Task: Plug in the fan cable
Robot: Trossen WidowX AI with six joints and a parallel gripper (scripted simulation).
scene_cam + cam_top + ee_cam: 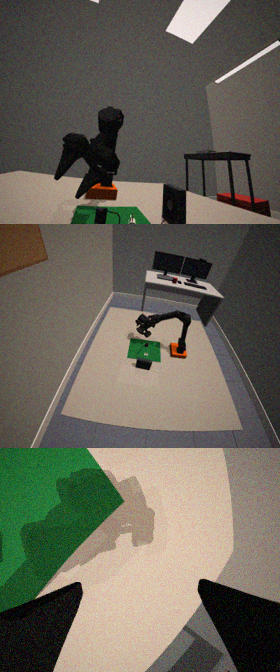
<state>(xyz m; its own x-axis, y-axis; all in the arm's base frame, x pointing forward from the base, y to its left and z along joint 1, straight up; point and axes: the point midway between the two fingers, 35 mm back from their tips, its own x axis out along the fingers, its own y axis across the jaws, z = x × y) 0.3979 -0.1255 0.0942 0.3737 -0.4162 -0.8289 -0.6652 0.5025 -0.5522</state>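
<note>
Right now my gripper tip is 14 cm to the right of the green board, 13 cm above it and 8 cm past it. From my gripper tip the other things lie so: white four-pin header (20 cm to the left, 11 cm below, 9 cm behind); black fan (33 cm to the left, 7 cm behind, 5 cm below).
</note>
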